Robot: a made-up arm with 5 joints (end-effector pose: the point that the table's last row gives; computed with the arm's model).
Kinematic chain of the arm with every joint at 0, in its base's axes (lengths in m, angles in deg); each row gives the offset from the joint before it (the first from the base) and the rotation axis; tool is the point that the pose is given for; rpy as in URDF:
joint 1: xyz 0 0 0.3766 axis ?
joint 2: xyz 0 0 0 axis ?
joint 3: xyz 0.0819 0 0.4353 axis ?
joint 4: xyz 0.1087 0 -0.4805 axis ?
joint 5: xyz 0.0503 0 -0.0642 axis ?
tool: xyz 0 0 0 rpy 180 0 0
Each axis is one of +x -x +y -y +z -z.
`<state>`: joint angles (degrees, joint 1 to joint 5).
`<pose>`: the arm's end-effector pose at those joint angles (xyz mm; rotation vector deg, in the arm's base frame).
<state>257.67 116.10 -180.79 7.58 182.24</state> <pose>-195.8 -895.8 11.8 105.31 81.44 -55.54</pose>
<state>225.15 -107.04 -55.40 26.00 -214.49</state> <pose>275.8 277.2 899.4 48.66 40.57 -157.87</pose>
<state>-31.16 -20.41 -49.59 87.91 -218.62</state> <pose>378.0 -228.6 674.4 10.71 -164.31 -14.84</pose>
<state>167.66 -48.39 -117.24 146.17 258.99</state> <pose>184.0 -40.2 1175.6 117.15 -119.90 -24.02</pose>
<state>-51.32 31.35 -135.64 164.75 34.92</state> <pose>440.1 -549.7 854.3 -108.61 101.70 85.82</pose>
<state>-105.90 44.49 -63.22 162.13 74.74</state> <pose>-148.5 -521.3 231.1 0.27 48.86 142.30</pose>
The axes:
joint 1: +z
joint 2: +y
joint 3: +y
joint 4: +y
joint 5: -z

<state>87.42 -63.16 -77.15 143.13 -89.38</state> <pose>-3.7 -81.0 1018.8 -5.02 -179.83 4.43</pose>
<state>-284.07 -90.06 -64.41 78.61 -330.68</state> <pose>-61.2 -244.3 971.6 -100.88 -43.46 -51.96</pose>
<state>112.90 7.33 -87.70 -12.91 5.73</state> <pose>-268.5 635.5 878.6 -53.58 -72.64 -48.78</pose>
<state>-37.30 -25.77 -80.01 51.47 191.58</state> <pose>317.3 -241.7 1042.9 52.27 115.02 -14.42</pose>
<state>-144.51 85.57 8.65 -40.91 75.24</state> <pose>55.6 39.7 176.8 47.28 130.78 57.43</pose>
